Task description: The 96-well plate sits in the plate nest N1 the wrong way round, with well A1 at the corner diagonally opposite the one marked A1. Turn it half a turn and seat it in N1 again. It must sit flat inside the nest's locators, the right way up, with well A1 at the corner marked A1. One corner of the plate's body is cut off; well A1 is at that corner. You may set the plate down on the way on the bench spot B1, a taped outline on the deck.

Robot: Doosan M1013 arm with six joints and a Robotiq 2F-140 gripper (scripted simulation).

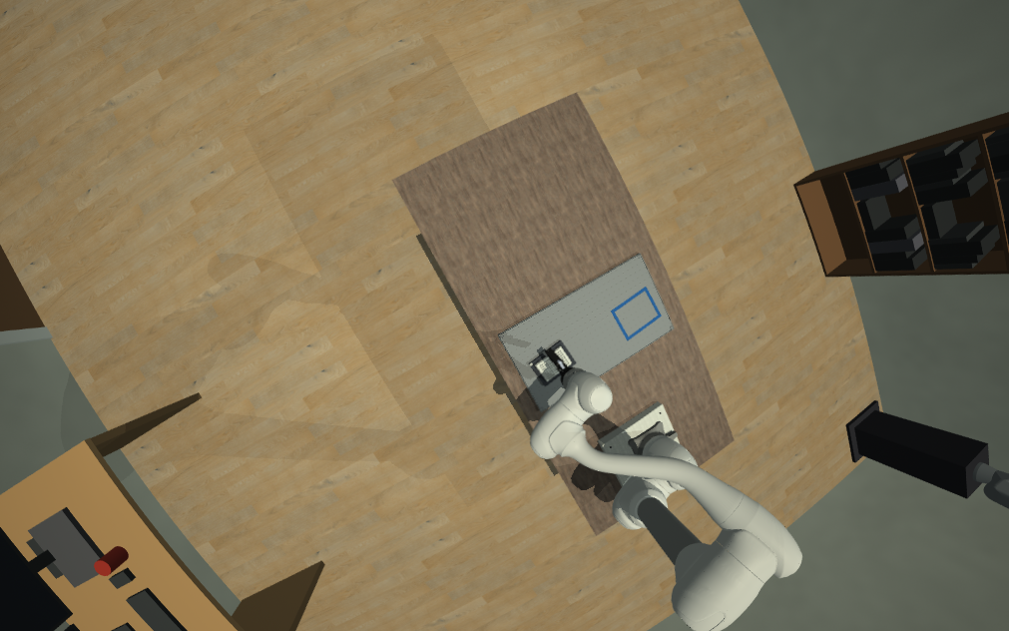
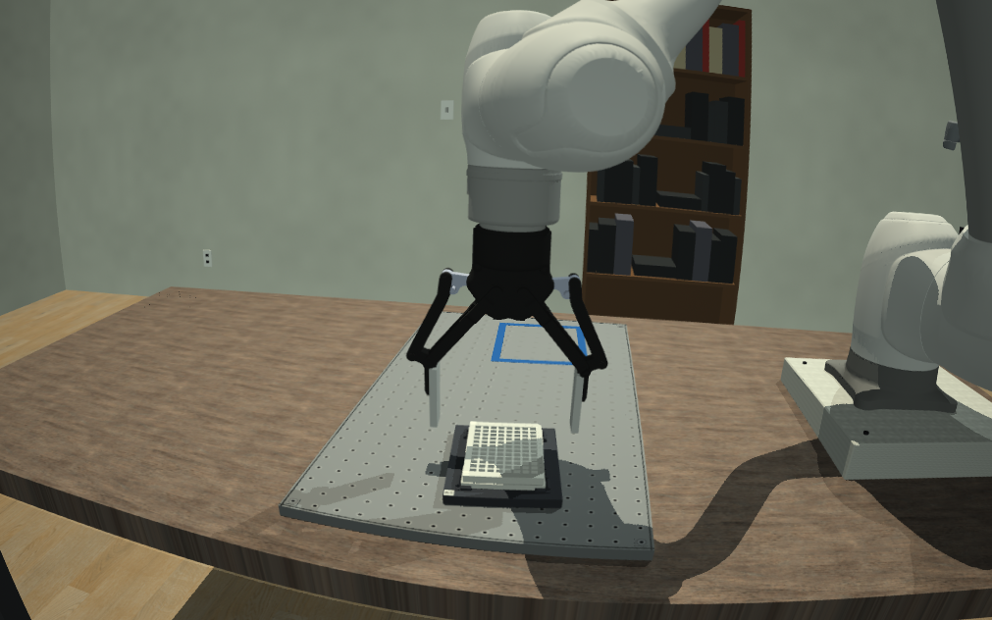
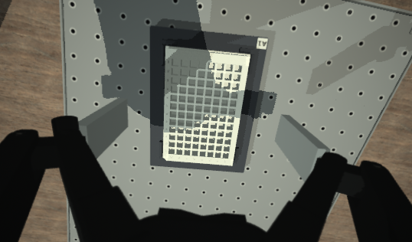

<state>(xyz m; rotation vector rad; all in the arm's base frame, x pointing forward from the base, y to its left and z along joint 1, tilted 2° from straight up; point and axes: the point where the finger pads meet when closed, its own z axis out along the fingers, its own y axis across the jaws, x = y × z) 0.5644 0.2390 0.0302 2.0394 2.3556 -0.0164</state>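
Now: hand 50 mm above the white 96-well plate. The rest, counted from my hand: A1 label (80 mm to the left, 50 mm below, 40 mm ahead); then dark plate nest N1 (60 mm below).
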